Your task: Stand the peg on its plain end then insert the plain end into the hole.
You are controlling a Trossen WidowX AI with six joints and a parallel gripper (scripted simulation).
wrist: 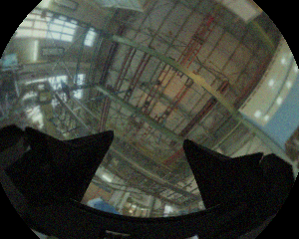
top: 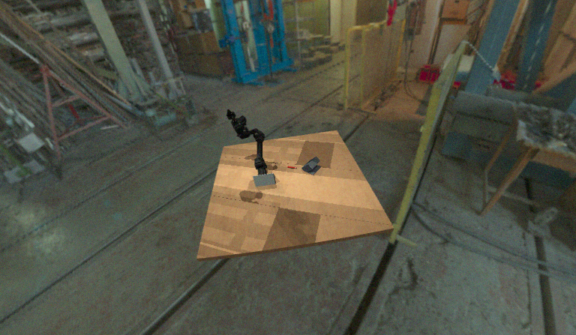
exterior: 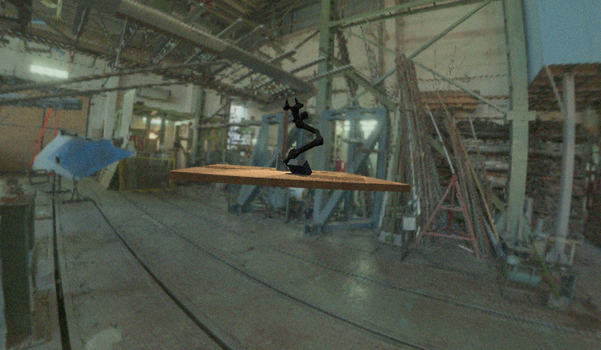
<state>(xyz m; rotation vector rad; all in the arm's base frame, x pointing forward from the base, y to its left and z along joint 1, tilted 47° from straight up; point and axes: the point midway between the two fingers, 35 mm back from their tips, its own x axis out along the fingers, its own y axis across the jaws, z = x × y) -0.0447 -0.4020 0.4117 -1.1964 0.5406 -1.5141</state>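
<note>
Now: the red peg 64 cm below my gripper tip, 39 cm ahead of it and 13 cm to the left of it. Round my gripper tip: dark sloped panel: 61 cm below, 55 cm ahead, 12 cm to the left.
</note>
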